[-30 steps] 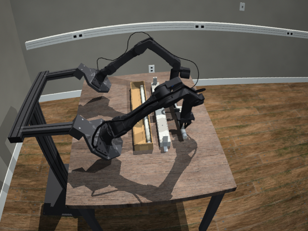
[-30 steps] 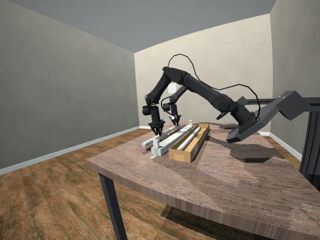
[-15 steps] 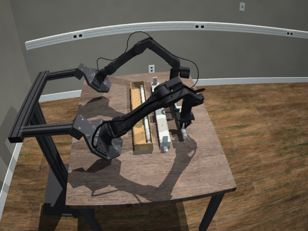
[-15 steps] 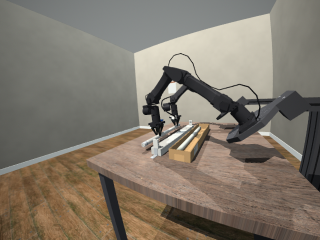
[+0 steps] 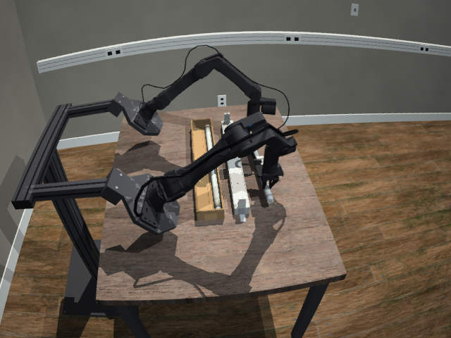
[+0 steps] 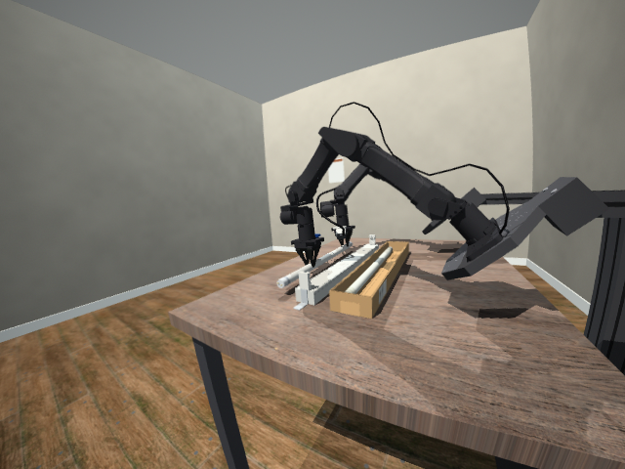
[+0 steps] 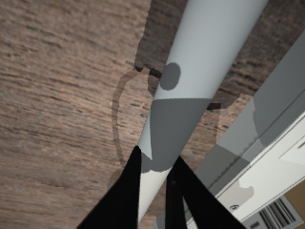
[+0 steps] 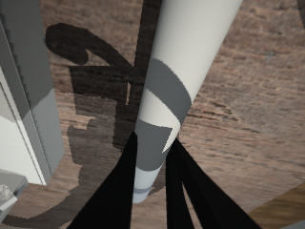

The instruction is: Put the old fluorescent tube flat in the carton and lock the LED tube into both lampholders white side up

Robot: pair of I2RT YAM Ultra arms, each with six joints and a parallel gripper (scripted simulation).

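Right now my left hand is 1 cm past the LED tube, 12 cm to the left of it and 1 cm above it. The rest, counted from my left hand: old fluorescent tube (21 cm behind, 10 cm to the right, 3 cm below); then light fixture (11 cm behind, 11 cm to the right, 1 cm above); then carton (24 cm behind, 9 cm to the right, 2 cm below).
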